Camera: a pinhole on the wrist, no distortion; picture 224 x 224 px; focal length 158.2 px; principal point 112.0 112.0 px. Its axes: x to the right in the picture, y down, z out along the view. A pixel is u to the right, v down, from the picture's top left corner.
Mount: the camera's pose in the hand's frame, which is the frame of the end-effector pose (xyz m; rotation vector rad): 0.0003 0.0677 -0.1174 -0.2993 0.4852 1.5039
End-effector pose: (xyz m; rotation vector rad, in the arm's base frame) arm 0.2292 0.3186 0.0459 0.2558 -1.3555 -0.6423
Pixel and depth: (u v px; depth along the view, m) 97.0 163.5 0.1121
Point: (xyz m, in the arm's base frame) 0.2698 0.4209 0.0851
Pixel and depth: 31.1 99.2 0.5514
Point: -0.2116 0.4151 0.2887
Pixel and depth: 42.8 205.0 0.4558
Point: -0.1379 0.6153 0.0277
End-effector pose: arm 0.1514 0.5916 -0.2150 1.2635 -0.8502 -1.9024
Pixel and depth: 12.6 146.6 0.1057
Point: 0.1572 0.5673 -0.1573
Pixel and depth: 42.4 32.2 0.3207
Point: -0.0890 0.4090 -0.1741
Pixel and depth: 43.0 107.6 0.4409
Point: -0.1828 0.5286 -0.0464
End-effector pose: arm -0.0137 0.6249 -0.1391 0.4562 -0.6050 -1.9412
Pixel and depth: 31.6 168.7 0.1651
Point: 0.0166 0.6472 -0.0331
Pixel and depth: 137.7 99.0 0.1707
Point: 0.0866 0.5336 -0.0252
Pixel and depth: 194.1 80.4 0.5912
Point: 0.2149 0.2805 0.4049
